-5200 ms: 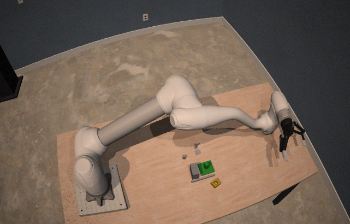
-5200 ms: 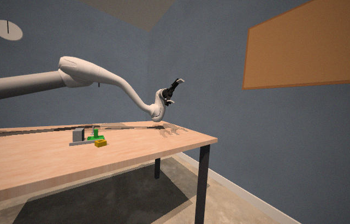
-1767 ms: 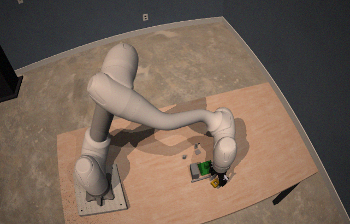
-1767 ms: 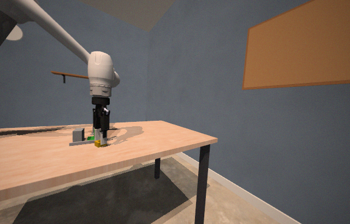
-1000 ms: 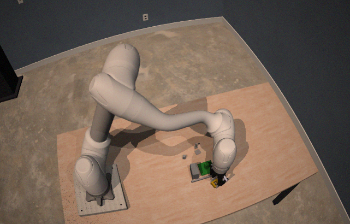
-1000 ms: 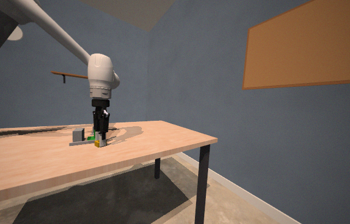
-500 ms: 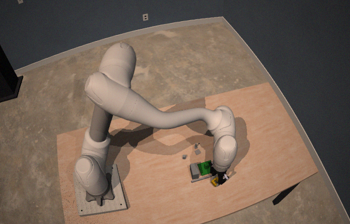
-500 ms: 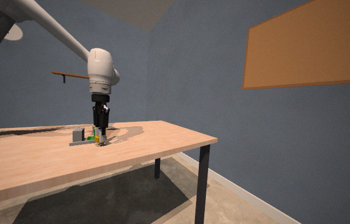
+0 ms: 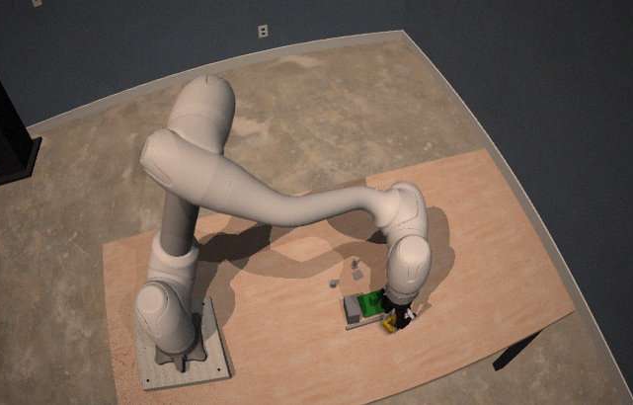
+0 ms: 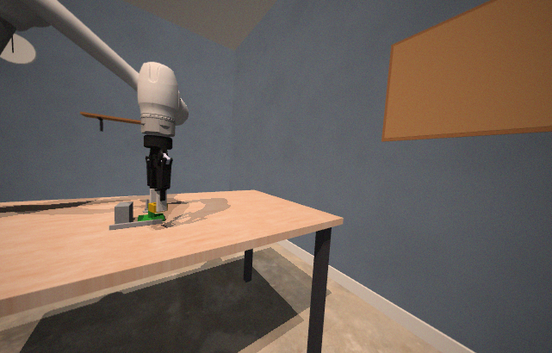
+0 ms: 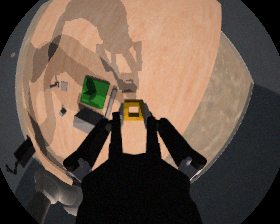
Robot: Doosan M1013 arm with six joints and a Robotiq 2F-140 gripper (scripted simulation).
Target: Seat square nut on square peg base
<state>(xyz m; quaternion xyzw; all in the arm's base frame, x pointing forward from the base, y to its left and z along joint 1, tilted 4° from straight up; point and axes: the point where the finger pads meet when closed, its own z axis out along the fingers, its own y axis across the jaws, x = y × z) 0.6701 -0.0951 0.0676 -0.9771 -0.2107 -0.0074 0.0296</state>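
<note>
Right now my hand is 10 cm to the right of the grey block, 10 cm past it and 6 cm above it. From my hand the other things lie so: thin grey strip 9 cm below, 6 cm behind, 5 cm to the left.
</note>
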